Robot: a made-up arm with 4 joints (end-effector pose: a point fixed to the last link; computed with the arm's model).
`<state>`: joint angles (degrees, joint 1 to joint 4).
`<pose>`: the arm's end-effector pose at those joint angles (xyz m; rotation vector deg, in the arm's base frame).
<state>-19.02 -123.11 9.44 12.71</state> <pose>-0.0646 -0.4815 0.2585 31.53 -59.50 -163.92</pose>
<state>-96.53 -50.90 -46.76 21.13</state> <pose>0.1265 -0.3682 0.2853 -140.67 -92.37 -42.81</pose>
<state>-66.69 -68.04 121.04 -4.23</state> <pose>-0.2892 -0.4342 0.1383 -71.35 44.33 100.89</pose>
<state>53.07 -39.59 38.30 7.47</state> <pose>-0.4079 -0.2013 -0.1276 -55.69 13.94 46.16</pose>
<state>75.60 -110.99 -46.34 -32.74</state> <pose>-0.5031 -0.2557 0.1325 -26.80 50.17 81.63</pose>
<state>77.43 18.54 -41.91 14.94</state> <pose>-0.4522 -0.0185 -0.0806 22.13 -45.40 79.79</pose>
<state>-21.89 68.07 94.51 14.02</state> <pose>-0.2215 0.1823 0.1052 -16.42 125.15 -35.45</pose>
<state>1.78 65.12 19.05 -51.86</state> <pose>0.1151 0.0110 0.2287 44.54 4.43 -68.67</pose>
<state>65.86 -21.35 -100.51 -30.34</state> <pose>-0.4415 -0.3428 0.2161 96.13 9.21 99.61</pose>
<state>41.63 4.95 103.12 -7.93</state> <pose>-0.2622 -0.0864 -0.1795 -56.98 24.96 -22.99</pose>
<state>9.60 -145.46 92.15 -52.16</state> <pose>-0.1115 -0.3196 -0.1033 -50.22 -48.02 125.29</pose>
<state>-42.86 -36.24 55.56 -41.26</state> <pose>-0.3885 -0.0079 0.2318 -5.40 69.08 39.96</pose>
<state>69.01 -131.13 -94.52 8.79</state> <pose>-0.3025 -0.2790 0.4280 -5.65 112.67 106.03</pose>
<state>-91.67 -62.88 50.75 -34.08</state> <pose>-0.1842 -0.1644 0.4271 32.45 108.16 74.97</pose>
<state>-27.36 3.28 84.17 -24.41</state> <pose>-0.4046 0.0001 0.0682 -42.64 71.86 9.81</pose>
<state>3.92 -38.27 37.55 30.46</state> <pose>-0.4747 -0.2851 0.2197 -45.66 68.09 81.36</pose>
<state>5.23 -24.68 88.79 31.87</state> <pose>-0.4961 -0.2371 0.1366 -84.30 77.13 35.31</pose>
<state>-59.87 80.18 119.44 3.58</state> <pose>-0.2619 0.1546 0.1310 55.55 -160.53 44.13</pose>
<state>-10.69 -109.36 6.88 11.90</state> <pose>-0.1656 -0.4761 0.2898 -30.69 66.90 151.53</pose>
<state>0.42 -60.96 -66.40 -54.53</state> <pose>-0.1074 -0.1351 0.4728 90.43 83.85 30.29</pose>
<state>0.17 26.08 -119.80 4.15</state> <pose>-0.4473 -0.1939 0.3289 124.27 -49.05 46.22</pose>
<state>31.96 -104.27 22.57 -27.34</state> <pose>-0.3991 -0.3747 0.0565 -50.81 26.29 96.28</pose>
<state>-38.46 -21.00 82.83 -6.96</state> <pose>-0.4484 -0.1401 0.2224 -48.82 84.62 48.67</pose>
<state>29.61 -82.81 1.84 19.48</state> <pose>-0.3723 -0.4387 0.1923 -54.48 51.98 113.68</pose>
